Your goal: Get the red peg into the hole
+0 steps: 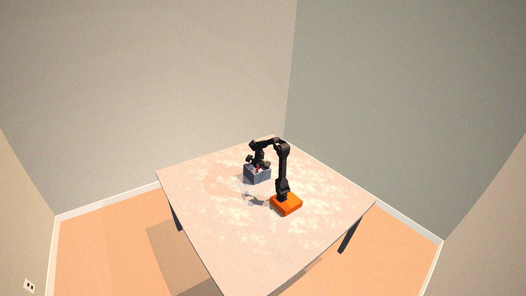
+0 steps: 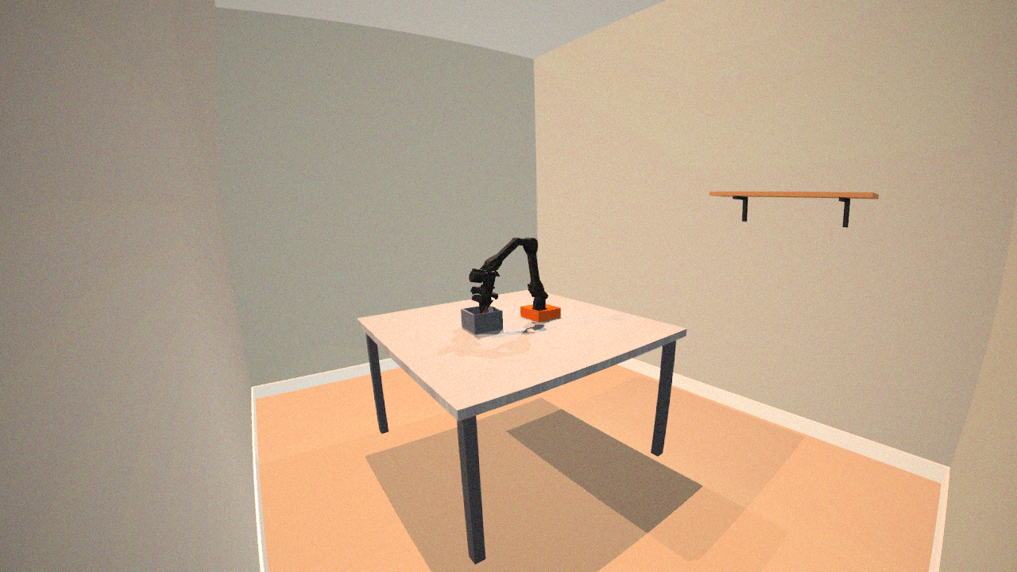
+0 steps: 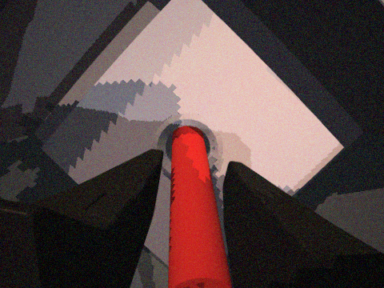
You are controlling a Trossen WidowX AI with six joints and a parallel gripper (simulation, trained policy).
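Now: gripper tip right at the red peg. Also, from my gripper tip: plate (3 cm below); then grey box (5 cm below).
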